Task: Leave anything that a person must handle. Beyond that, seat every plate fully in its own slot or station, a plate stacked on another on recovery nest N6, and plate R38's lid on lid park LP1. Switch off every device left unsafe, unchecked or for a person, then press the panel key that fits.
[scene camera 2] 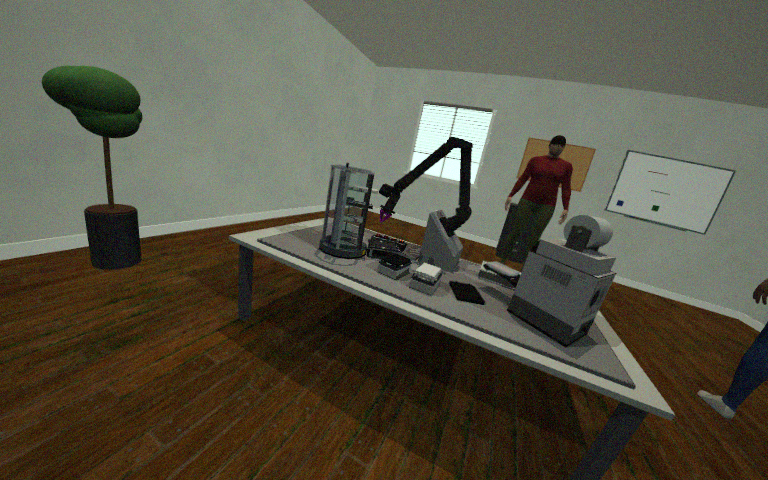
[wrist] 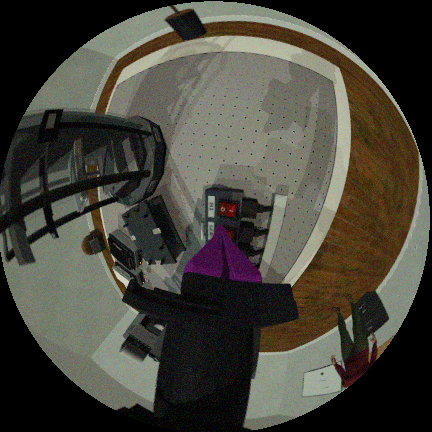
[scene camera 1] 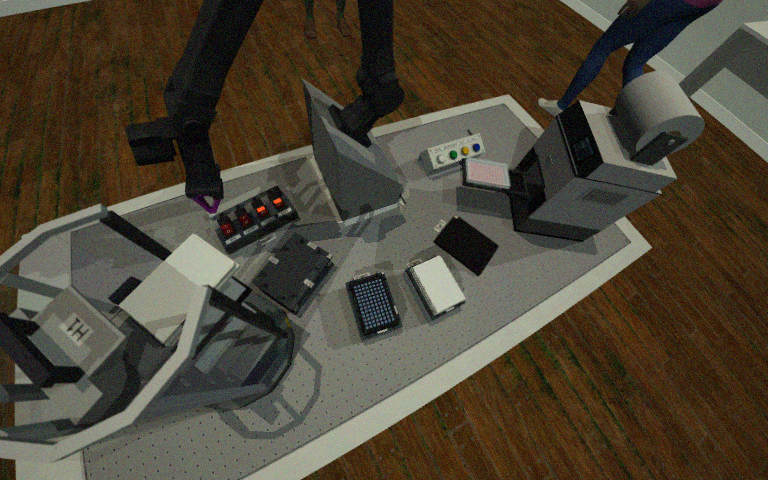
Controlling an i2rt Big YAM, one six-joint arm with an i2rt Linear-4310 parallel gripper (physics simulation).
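Places are measured from the arm's base along level axes (x ahead, y left, z up), in metres.
Where they show: gripper, fingertip midpoint: (scene camera 2: 380,222) (wrist: 218,228) (scene camera 1: 212,212); arm's base, origin of the base link: (scene camera 2: 445,227) (scene camera 1: 348,128).
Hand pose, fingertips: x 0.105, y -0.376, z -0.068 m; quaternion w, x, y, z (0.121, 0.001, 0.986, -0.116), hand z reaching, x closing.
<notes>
Things, the pixels of their centre, and the offset from my fingertips. "pt": a spot on its surface instead.
- switch strip, surface spot: (scene camera 1: 269,225) pt 0.018 m ahead, 0.107 m left, 0.092 m down
- H1 switch, body centre: (wrist: 227,208) (scene camera 1: 227,229) 0.002 m ahead, 0.002 m left, 0.081 m down
- plate with blue wells, body centre: (scene camera 1: 373,303) (wrist: 118,253) (scene camera 2: 396,260) 0.319 m ahead, 0.296 m left, 0.066 m down
- white-topped plate, body centre: (scene camera 1: 438,283) (scene camera 2: 428,270) (wrist: 122,278) 0.331 m ahead, 0.462 m left, 0.053 m down
- pink-topped plate, body centre: (scene camera 1: 488,172) (scene camera 2: 502,267) 0.090 m ahead, 0.739 m left, 0.001 m down
- key panel, body centre: (scene camera 1: 453,153) (scene camera 2: 500,275) 0.072 m back, 0.741 m left, 0.086 m down
- glass-walled carousel, body centre: (scene camera 1: 188,336) (wrist: 56,170) (scene camera 2: 349,208) 0.299 m ahead, 0.031 m right, 0.096 m up
- dark nest block, body centre: (scene camera 1: 294,271) (wrist: 149,233) (scene camera 2: 383,248) 0.171 m ahead, 0.141 m left, 0.090 m down
- black pad, surface spot: (scene camera 1: 466,245) pt 0.247 m ahead, 0.622 m left, 0.113 m down
- grey machine, body centre: (scene camera 1: 593,164) (scene camera 2: 567,272) (wrist: 143,336) 0.212 m ahead, 0.971 m left, 0.100 m up
My gripper (scene camera 1: 210,208) (scene camera 2: 385,215) (wrist: 218,228) is shut and empty, above the H1 end of the switch strip (scene camera 1: 269,225). The H1 switch (scene camera 1: 226,228) (wrist: 227,210) and the switch beside it (scene camera 1: 244,218) are dark red, unlit. The other two switches, the third (scene camera 1: 261,210) and the fourth (scene camera 1: 277,201), glow orange. In the wrist view the fingers partly hide the second switch. A plate with blue wells (scene camera 1: 373,303) and a white-topped plate (scene camera 1: 437,283) stand at the front. A pink-topped plate (scene camera 1: 487,173) sits at the grey machine. The key panel (scene camera 1: 431,151) has white, green, yellow and blue keys.
A glass-walled carousel (scene camera 2: 329,209) (wrist: 159,155) stands left of the strip. A dark nest block (scene camera 1: 293,274) (wrist: 145,225) lies before the strip. A black pad (scene camera 1: 466,245) lies near the grey machine (scene camera 1: 603,198) (scene camera 2: 560,294). The arm's grey wedge base (scene camera 1: 362,181) stands right of the strip.
</notes>
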